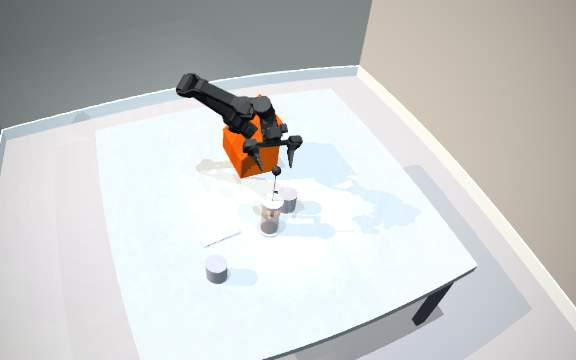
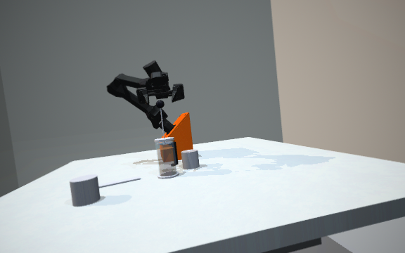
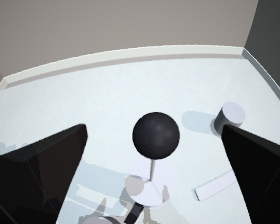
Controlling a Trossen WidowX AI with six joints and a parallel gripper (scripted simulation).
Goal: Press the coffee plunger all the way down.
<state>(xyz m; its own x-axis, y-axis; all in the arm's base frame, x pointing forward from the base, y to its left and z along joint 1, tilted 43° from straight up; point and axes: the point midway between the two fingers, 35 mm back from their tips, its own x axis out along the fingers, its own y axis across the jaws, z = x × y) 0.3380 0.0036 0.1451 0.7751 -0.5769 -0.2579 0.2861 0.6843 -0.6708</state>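
The glass coffee press lies 140 mm below my gripper tip, 10 mm to the left of it and 10 mm behind it.
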